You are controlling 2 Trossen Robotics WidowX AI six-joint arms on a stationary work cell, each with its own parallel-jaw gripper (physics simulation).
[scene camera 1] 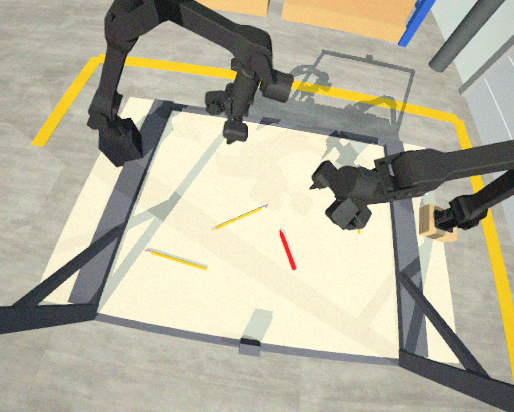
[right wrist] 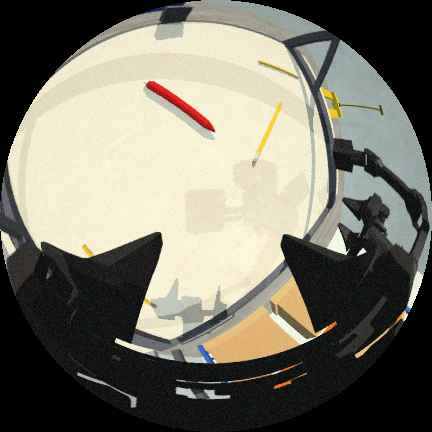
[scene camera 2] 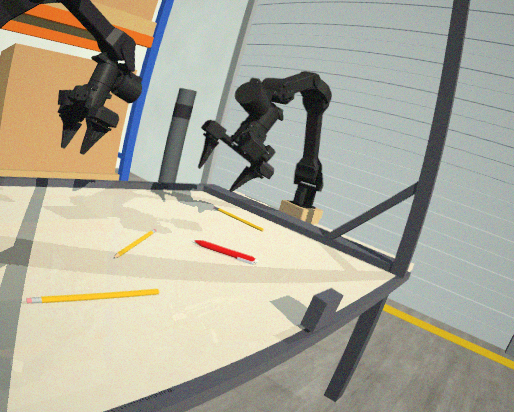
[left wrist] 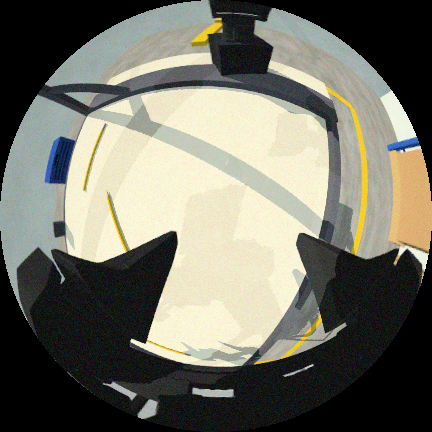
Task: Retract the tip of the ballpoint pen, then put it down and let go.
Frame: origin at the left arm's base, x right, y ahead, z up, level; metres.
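Where they show: left gripper, fingertip midpoint: (right wrist: 340, 211) (scene camera 2: 71, 151) (left wrist: 240, 238); right gripper, fingertip midpoint: (scene camera 1: 320, 199) (right wrist: 224, 240) (scene camera 2: 214, 180); left arm's base at its link origin: (scene camera 1: 115, 132) (right wrist: 352, 156) (left wrist: 237, 37); right arm's base at its link origin: (scene camera 1: 443, 221) (scene camera 2: 302, 205).
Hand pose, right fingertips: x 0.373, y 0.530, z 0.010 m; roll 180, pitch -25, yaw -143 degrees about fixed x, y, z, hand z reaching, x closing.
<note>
Things, the pixels of their centre, and the offset from my right fingertips. Level surfaces: height alone.
- red ballpoint pen at the middle of its body: (right wrist: 180, 103) (scene camera 2: 224, 251) (scene camera 1: 286, 250) dx +0.092, dy -0.107, dz -0.111 m
- cream table top at its surface level: dz -0.116 m
- grey block at the middle of its body: (scene camera 2: 322, 309) (scene camera 1: 249, 346) (left wrist: 58, 228) dx +0.301, dy -0.281, dz -0.085 m
The red ballpoint pen (scene camera 1: 288, 251) (scene camera 2: 225, 251) (right wrist: 180, 105) lies flat on the cream table top (scene camera 1: 190, 305) (scene camera 2: 150, 360). Its white clip shows at one end in scene camera 2; at its pointed end, whether the writing tip sticks out is too small to tell. The pen does not show in the left wrist view. My left gripper (scene camera 1: 221, 124) (scene camera 2: 73, 149) (left wrist: 240, 238) is open and empty, raised near the far edge and well away from the pen. My right gripper (scene camera 1: 330, 207) (scene camera 2: 216, 178) (right wrist: 224, 240) is open and empty, raised above the table, apart from the pen.
Yellow pencils lie on the table: one (scene camera 1: 240, 217) (scene camera 2: 135, 244) (right wrist: 267, 132) beside the pen, one (scene camera 1: 177, 259) (scene camera 2: 95, 296) farther left, and one (scene camera 2: 240, 219) below my right gripper. A dark frame borders the table, with a grey block (scene camera 1: 250, 346) (scene camera 2: 322, 310) at its near edge.
</note>
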